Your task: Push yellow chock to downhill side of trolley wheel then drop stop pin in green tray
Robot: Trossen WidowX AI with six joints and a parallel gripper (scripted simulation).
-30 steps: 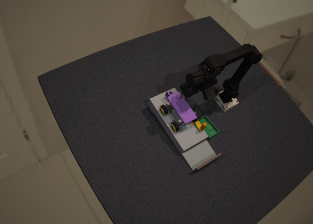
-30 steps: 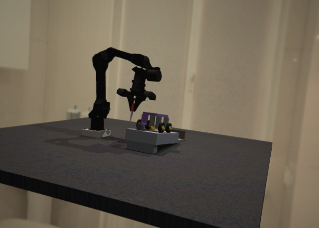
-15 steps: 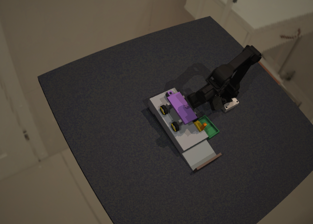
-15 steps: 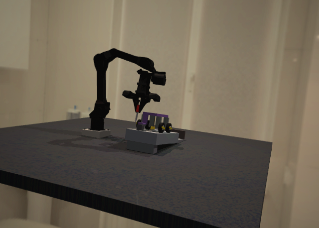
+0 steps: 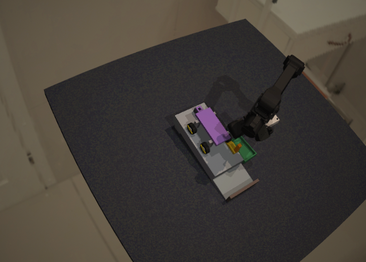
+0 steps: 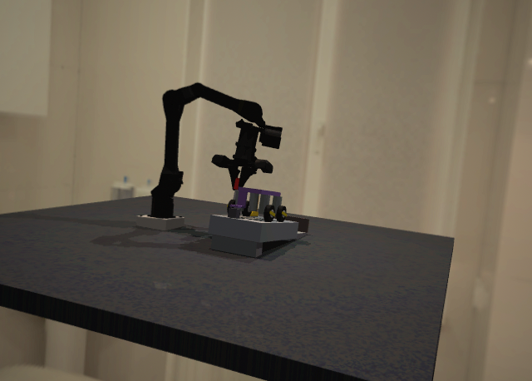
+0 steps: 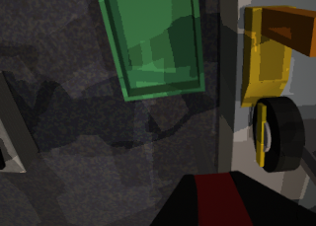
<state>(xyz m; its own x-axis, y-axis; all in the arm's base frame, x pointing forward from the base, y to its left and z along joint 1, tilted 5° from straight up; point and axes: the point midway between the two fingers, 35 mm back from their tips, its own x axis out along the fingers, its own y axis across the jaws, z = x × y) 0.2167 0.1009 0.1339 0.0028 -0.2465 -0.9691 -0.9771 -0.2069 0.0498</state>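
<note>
Now: the green tray 30 mm behind my gripper tip, 30 mm to the left of it and 150 mm below it. The rest, counted from my gripper tip: purple trolley: 110 mm ahead, 40 mm to the right, 30 mm below; red-headed stop pin: right at my gripper tip; yellow chock: 40 mm ahead, 40 mm to the left, 60 mm below.
</note>
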